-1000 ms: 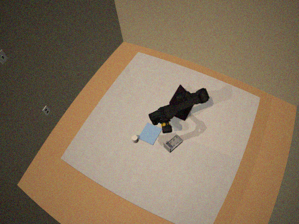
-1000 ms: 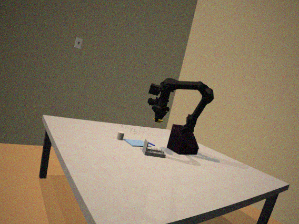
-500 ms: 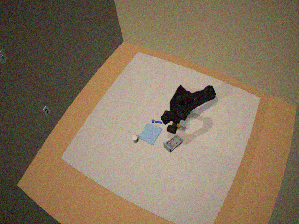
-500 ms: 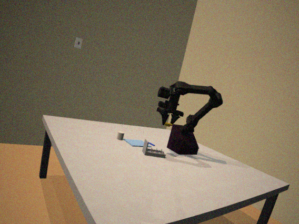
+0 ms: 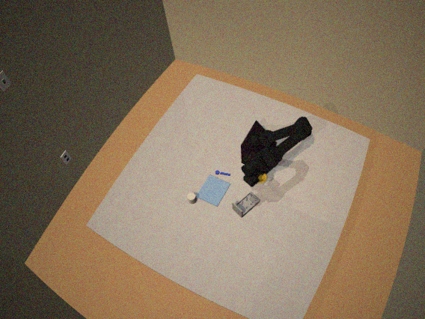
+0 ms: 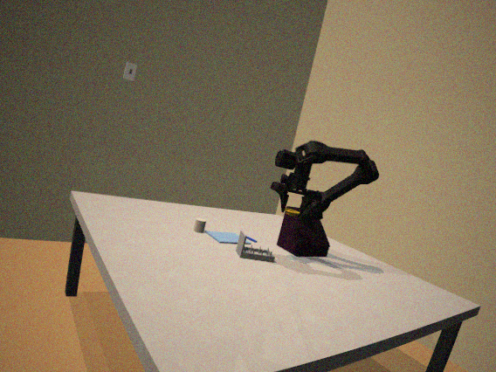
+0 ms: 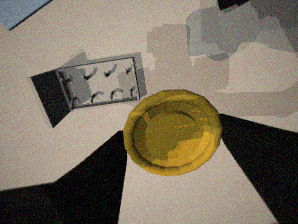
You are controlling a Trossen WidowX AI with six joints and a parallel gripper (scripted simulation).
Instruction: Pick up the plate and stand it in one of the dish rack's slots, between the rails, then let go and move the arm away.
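My gripper tip is 16 cm above the grey dish rack, 9 cm short of it and 3 cm to the left of it. The rest, counted from my gripper tip: white cup: 29 cm to the right, 21 cm ahead, 16 cm below; then blue spoon: 25 cm to the right, 18 cm below, 1 cm behind; then yellow plate: 1 cm above.
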